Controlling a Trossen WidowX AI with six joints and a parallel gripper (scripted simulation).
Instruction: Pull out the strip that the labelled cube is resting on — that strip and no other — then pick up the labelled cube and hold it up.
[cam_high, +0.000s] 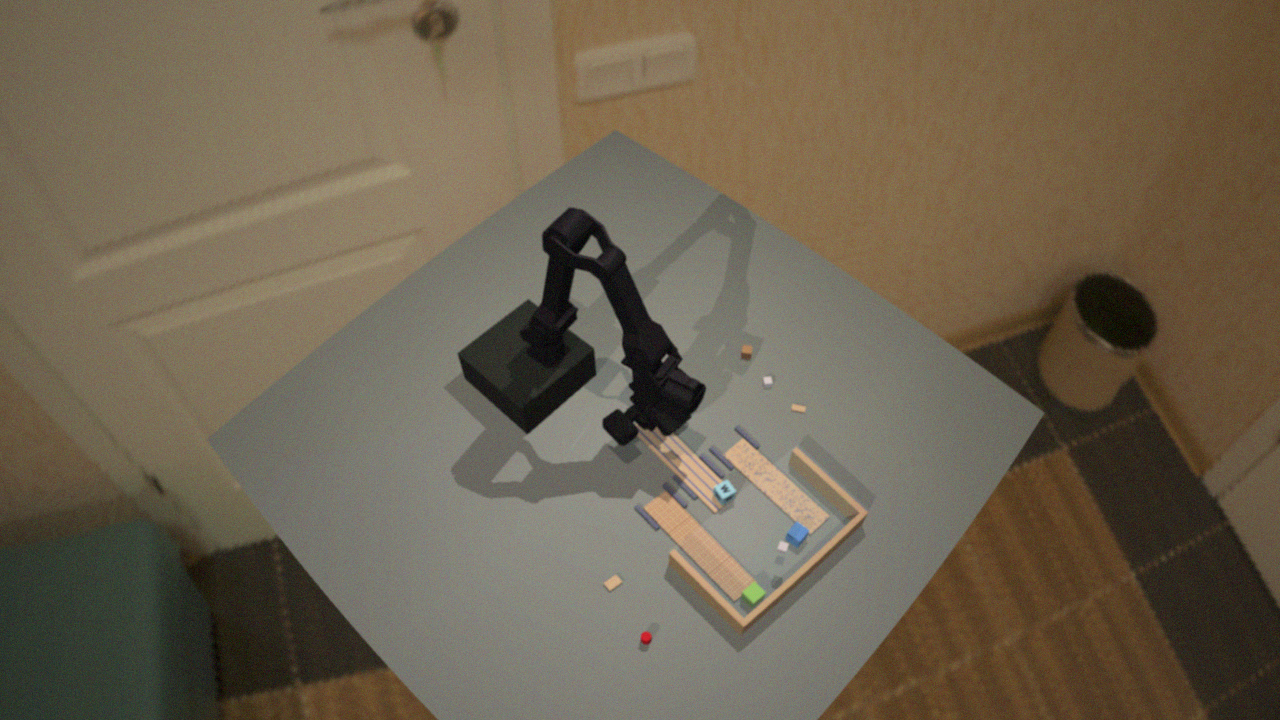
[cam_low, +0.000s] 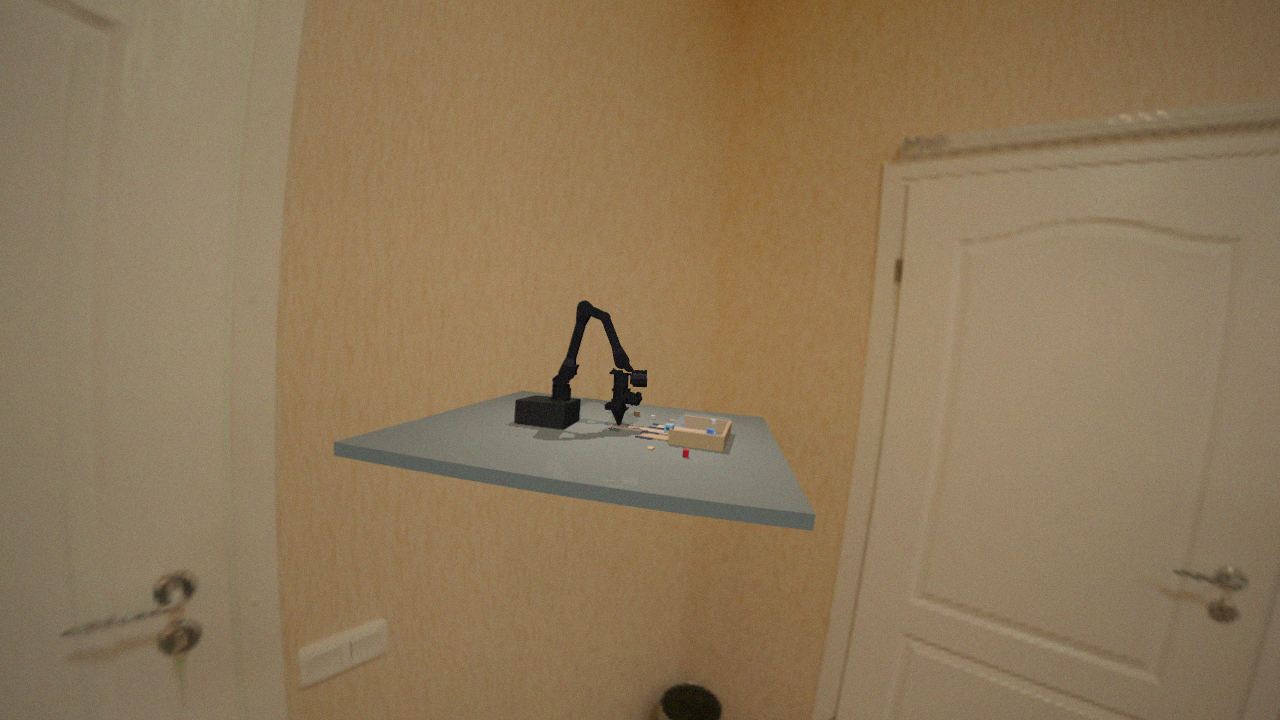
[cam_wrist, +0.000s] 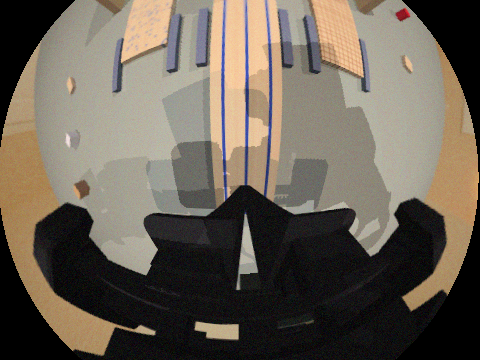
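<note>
My gripper tip is now 200 mm short of the light-blue labelled cube, 20 mm to the left of it and 20 mm below it.
</note>
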